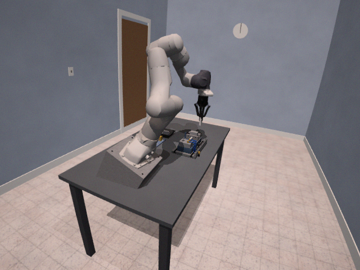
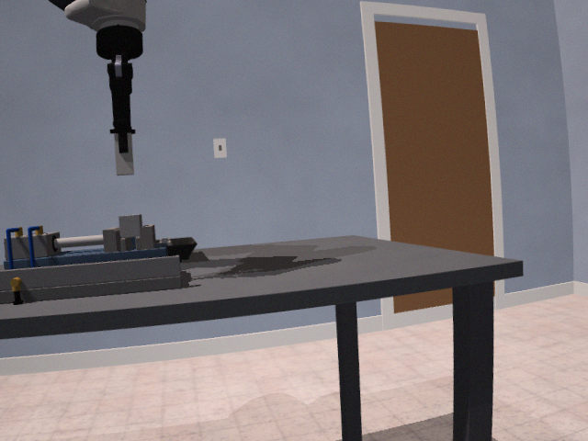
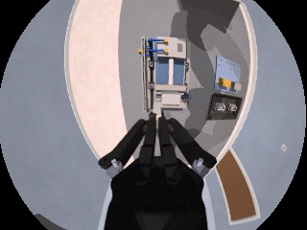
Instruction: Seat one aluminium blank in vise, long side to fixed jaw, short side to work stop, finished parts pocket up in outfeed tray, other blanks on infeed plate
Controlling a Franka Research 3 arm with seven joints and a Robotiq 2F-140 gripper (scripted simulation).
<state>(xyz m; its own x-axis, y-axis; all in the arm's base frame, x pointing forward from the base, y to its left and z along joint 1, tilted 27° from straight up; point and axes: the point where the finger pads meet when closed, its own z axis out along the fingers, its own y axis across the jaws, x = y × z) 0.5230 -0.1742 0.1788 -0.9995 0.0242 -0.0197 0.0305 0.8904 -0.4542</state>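
Right now the work stop is 12 cm below my hand and 9 cm to the left of it. The rest, counted from my hand: vise guard rail 18 cm below, 8 cm behind, 4 cm to the right; then vise 17 cm below, 7 cm behind, 5 cm to the left; then brass blank 33 cm to the left, 19 cm below, 5 cm behind.
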